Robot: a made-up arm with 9 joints. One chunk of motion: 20 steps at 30 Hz.
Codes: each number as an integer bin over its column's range. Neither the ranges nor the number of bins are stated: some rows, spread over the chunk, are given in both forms.
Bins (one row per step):
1: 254 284 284 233 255 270 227 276 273
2: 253 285 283 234 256 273 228 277 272
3: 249 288 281 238 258 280 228 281 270
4: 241 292 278 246 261 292 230 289 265
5: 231 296 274 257 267 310 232 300 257
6: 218 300 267 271 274 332 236 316 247
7: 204 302 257 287 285 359 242 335 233
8: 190 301 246 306 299 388 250 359 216
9: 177 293 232 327 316 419 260 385 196
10: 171 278 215 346 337 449 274 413 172
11: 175 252 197 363 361 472 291 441 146
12: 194 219 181 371 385 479 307 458 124
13: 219 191 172 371 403 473 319 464 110
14: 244 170 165 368 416 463 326 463 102
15: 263 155 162 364 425 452 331 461 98
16: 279 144 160 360 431 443 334 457 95
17: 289 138 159 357 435 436 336 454 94
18: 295 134 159 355 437 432 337 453 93
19: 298 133 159 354 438 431 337 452 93
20: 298 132 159 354 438 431 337 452 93
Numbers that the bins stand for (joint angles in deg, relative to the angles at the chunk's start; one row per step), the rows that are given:
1: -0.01 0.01 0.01 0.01 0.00 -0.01 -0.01 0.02 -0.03
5: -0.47 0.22 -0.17 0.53 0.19 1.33 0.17 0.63 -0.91
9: -1.53 0.16 -0.92 2.05 0.96 4.97 1.16 2.81 -4.26
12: -1.20 -1.15 -1.82 3.00 2.06 6.98 2.82 4.67 -8.22
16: 0.48 -2.48 -2.20 2.76 2.78 5.78 3.78 4.65 -9.81
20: 0.85 -2.69 -2.21 2.63 2.89 5.38 3.88 4.52 -9.92
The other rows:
2: -0.03 0.02 -0.01 0.03 0.01 0.09 0.03 0.04 -0.08
3: -0.11 0.08 -0.05 0.12 0.04 0.33 0.03 0.15 -0.19
4: -0.27 0.15 -0.10 0.29 0.09 0.73 0.10 0.35 -0.47
6: -0.72 0.29 -0.30 0.84 0.30 2.07 0.31 1.04 -1.46
7: -1.00 0.32 -0.47 1.18 0.47 2.97 0.52 1.53 -2.23
8: -1.28 0.31 -0.67 1.59 0.69 3.94 0.81 2.14 -3.16
10: -1.65 -0.10 -1.22 2.46 1.30 5.98 1.65 3.52 -5.58
11: -1.57 -0.56 -1.54 2.83 1.68 6.75 2.26 4.24 -7.01
13: -0.70 -1.64 -1.98 3.00 2.34 6.78 3.25 4.83 -8.99
14: -0.21 -2.02 -2.11 2.93 2.55 6.45 3.49 4.80 -9.42
15: 0.16 -2.28 -2.16 2.85 2.69 6.08 3.67 4.75 -9.64
17: 0.68 -2.58 -2.21 2.70 2.85 5.54 3.85 4.57 -9.86
18: 0.79 -2.65 -2.21 2.65 2.88 5.41 3.88 4.55 -9.92
19: 0.85 -2.67 -2.21 2.63 2.89 5.38 3.88 4.52 -9.92

